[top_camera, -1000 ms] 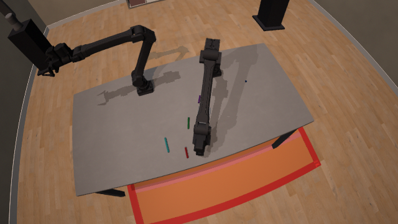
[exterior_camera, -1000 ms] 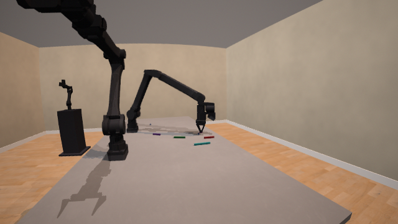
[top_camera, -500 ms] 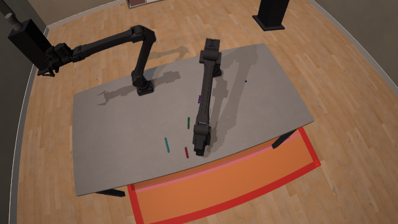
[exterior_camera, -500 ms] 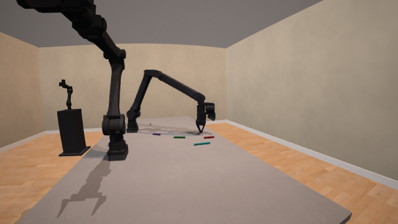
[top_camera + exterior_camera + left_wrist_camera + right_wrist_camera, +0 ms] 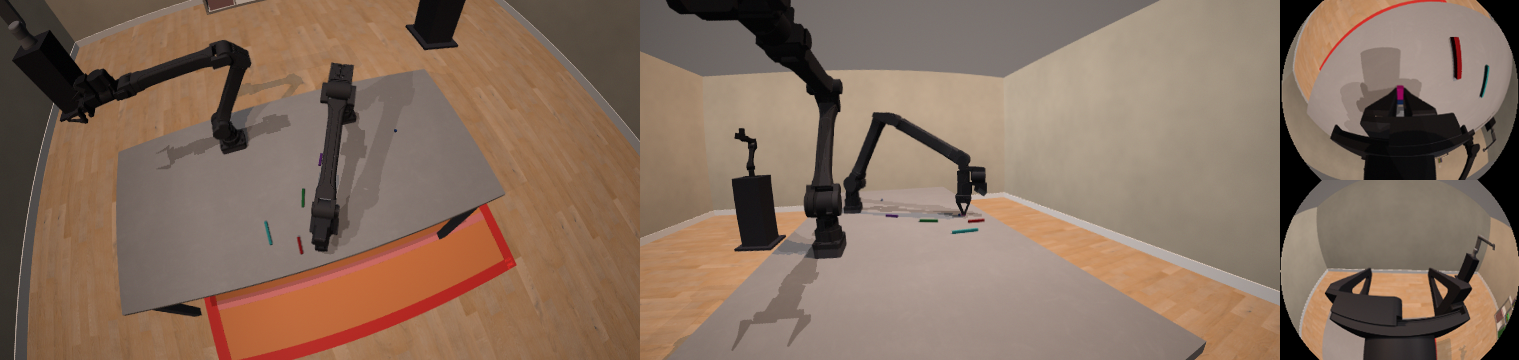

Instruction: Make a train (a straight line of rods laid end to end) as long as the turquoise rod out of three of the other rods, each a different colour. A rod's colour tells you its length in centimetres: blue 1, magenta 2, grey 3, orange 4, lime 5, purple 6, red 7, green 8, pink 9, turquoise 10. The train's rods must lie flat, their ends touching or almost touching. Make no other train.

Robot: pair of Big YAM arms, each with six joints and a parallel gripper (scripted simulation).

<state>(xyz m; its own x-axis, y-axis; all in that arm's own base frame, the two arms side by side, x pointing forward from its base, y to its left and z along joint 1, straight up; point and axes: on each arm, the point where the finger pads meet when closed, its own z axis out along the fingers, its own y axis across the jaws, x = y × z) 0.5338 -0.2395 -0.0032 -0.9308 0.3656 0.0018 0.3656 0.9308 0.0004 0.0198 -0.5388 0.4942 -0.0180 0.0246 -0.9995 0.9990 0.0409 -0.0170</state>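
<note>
The magenta rod lies right at my left hand. The rest, counted from my left hand: turquoise rod: 6 cm behind, 22 cm to the right, 1 cm below; then red rod: 2 cm ahead, 11 cm to the right, 1 cm below; then green rod: 17 cm behind, 4 cm to the right, 1 cm below.
</note>
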